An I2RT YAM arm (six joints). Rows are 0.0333 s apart.
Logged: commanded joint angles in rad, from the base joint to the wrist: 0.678 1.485 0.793 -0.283 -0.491 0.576; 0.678 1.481 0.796 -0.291 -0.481 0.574; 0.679 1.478 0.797 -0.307 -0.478 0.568; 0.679 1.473 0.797 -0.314 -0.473 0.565; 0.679 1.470 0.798 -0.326 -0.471 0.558; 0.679 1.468 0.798 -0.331 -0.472 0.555; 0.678 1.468 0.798 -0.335 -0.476 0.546; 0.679 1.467 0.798 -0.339 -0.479 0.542
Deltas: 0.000 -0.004 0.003 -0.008 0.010 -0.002; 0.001 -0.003 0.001 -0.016 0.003 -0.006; 0.000 -0.005 0.000 -0.007 0.005 -0.003; 0.000 -0.003 0.001 -0.012 0.002 -0.007; 0.000 -0.002 0.000 -0.005 -0.001 -0.003; -0.001 0.000 0.000 -0.004 -0.004 -0.009; 0.001 -0.001 0.000 -0.004 -0.003 -0.004
